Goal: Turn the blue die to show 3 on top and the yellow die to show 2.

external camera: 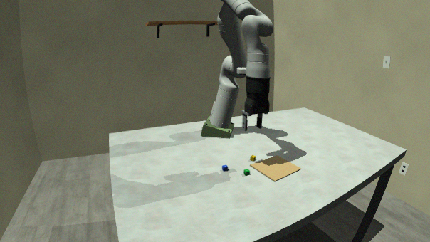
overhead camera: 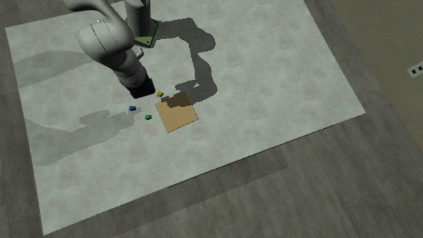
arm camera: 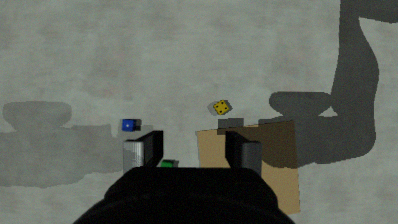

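Right now my hand is 20 mm past the blue die, 90 mm to the left of it and 150 mm above it. Round my hand: yellow die 20 mm behind, 40 mm to the left, 150 mm below; then tan mat 80 mm ahead, 60 mm to the left, 160 mm below; then green die 40 mm ahead, 50 mm to the right, 150 mm below.
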